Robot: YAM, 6 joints.
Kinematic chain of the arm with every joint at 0, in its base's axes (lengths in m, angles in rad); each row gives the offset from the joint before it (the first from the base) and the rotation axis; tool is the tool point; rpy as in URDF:
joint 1: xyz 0 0 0.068 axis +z
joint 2: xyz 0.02 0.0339 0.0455 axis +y
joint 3: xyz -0.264 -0.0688 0 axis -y
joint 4: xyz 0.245 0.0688 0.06 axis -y
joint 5: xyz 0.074 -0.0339 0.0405 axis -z
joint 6: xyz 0.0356 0 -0.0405 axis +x
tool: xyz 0 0 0 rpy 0 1.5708 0
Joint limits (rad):
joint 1: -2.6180..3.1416
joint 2: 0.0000..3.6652
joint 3: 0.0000..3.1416
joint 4: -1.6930..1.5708
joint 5: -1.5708..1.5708
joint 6: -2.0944..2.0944
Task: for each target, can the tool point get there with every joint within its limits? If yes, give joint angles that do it. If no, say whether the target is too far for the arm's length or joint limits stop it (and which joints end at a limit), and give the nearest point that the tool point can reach.
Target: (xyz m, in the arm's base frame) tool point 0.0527 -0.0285 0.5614
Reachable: yes | joints -0.9922 0.8085 1.6047 -0.3643 -0.9291 1.6606
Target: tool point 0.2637 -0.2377 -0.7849
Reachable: no: too far | nearest point 0.2216 -0.1998 -0.3769 | short by 0.412 m
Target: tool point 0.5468 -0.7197 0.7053
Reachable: no: too far | nearest point 0.3267 -0.4300 0.4617 | short by 0.438 m
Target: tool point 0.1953 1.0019 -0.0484
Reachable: no: too far | nearest point 0.1220 0.6260 0.0136 | short by 0.388 m
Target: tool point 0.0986 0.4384 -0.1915
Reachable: yes | joints 1.3854 3.1868 2.1097 -0.5276 0.4680 -0.0599
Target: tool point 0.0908 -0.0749 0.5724
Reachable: yes | joints -0.9164 1.0689 1.3688 1.2159 -0.8358 0.6322
